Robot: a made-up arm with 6 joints.
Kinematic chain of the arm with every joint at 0, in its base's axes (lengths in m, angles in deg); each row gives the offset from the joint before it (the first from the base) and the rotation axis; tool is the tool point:
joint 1: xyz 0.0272 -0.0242 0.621 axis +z
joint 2: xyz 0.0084 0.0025 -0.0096 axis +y
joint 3: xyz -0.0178 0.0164 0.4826 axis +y
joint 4: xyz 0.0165 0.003 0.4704 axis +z
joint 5: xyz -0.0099 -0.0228 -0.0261 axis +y
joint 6: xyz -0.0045 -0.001 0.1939 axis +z
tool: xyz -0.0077 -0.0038 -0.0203
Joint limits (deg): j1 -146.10..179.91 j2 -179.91..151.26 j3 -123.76..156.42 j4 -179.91..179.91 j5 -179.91..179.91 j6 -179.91..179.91
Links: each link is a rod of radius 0.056 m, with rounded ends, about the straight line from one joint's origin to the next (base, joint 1, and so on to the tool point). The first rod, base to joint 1, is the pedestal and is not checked.
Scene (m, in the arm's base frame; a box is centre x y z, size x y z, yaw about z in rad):
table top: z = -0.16
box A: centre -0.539 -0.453 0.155 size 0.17 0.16 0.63 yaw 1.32
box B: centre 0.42 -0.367 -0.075 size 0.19 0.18 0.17 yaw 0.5
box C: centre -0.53 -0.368 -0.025 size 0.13 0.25 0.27 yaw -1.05
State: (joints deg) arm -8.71 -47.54 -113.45 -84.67 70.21 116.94
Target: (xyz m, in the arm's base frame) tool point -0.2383 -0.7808 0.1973
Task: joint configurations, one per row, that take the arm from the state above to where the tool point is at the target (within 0.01 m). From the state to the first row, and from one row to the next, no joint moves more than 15 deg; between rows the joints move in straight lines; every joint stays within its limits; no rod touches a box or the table.
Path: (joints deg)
1: 4.42 -51.39 -116.89 -83.82 67.06 120.32
2: 17.54 -55.24 -120.32 -82.96 63.91 123.69
3: 30.67 -59.09 -123.76 -82.11 60.75 127.07
4: 38.28 -62.48 -123.76 -68.50 56.69 132.86
5: 45.88 -65.87 -123.76 -54.89 52.62 138.64
6: 53.49 -69.26 -123.76 -41.29 48.56 144.43
7: 55.39 -72.14 -111.72 -47.55 49.01 138.91
8: 57.29 -75.02 -99.67 -53.82 49.45 133.38
9: 59.19 -77.90 -87.63 -60.09 49.90 127.86
10: 61.09 -80.77 -75.59 -66.36 50.35 122.33
11: 62.99 -83.65 -63.55 -72.63 50.80 116.81

